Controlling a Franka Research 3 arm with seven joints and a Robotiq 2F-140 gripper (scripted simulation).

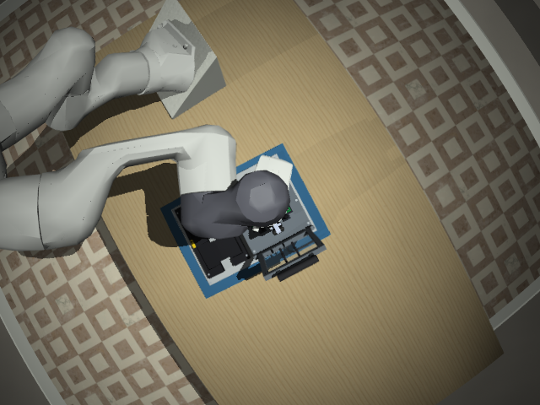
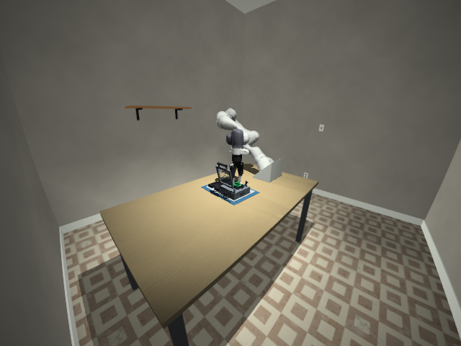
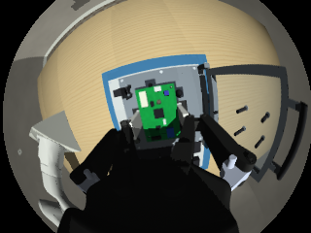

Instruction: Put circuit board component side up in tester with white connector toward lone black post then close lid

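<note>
My gripper is now 20 mm above the green circuit board. The rest, counted from my hand: black post 60 mm behind, 60 mm to the left, 10 mm below; then tester lid 120 mm ahead, 10 mm to the right, 80 mm above; then black nest 10 mm ahead, 10 mm to the left, 30 mm below.
</note>
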